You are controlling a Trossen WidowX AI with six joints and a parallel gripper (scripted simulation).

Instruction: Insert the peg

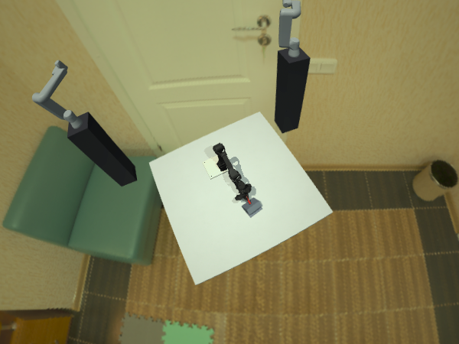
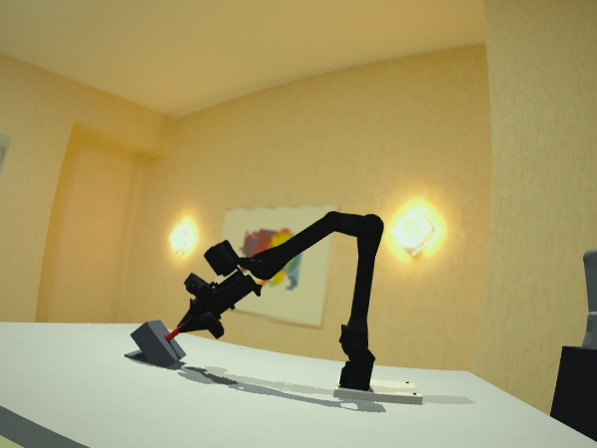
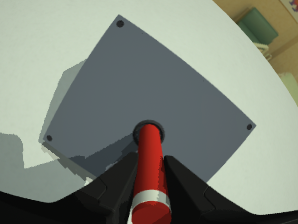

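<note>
Now: gripper tip 4 cm short of the grey sloped panel, 1 cm to the right of it and 5 cm above it. From my gripper tip the other things lie so: red peg: 1 cm behind, 1 cm above.
</note>
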